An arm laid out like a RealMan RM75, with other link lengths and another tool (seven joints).
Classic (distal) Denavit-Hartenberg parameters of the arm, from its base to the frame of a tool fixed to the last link. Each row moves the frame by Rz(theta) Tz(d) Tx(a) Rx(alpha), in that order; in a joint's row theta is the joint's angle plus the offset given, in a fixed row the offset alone. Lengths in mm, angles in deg.
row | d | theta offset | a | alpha
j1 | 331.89 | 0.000 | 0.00 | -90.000
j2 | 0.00 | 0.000 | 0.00 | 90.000
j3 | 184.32 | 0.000 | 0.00 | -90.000
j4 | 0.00 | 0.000 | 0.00 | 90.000
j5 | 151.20 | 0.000 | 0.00 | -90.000
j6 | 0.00 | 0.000 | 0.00 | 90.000
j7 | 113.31 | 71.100 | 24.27 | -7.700
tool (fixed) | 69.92 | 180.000 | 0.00 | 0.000
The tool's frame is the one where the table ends.
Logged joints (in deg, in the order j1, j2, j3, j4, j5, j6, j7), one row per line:
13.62, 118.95, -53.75, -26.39, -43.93, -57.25, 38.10
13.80, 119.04, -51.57, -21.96, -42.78, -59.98, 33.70
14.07, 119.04, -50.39, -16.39, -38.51, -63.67, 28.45
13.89, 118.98, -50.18, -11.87, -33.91, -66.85, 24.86
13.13, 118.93, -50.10, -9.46, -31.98, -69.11, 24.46
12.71, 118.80, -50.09, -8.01, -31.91, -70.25, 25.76
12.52, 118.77, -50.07, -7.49, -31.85, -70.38, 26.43
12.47, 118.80, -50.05, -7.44, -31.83, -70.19, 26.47
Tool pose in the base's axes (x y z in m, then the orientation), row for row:
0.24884, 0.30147, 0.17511, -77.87, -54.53, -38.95
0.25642, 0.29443, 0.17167, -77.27, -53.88, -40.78
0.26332, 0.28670, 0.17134, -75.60, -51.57, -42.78
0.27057, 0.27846, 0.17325, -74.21, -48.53, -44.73
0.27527, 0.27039, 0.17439, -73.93, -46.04, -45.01
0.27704, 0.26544, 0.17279, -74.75, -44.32, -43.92
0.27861, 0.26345, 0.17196, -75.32, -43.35, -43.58
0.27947, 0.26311, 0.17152, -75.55, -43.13, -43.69
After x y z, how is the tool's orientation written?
As a rotation vector, in degrees.
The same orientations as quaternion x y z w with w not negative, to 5 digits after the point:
-0.59210, -0.41463, -0.29616, 0.62433
-0.58768, -0.40979, -0.31015, 0.62491
-0.57754, -0.39397, -0.32682, 0.63595
-0.56952, -0.37244, -0.34328, 0.64737
-0.56929, -0.35453, -0.34659, 0.65582
-0.57661, -0.34188, -0.33879, 0.66020
-0.58123, -0.33452, -0.33630, 0.66119
-0.58281, -0.33271, -0.33703, 0.66034

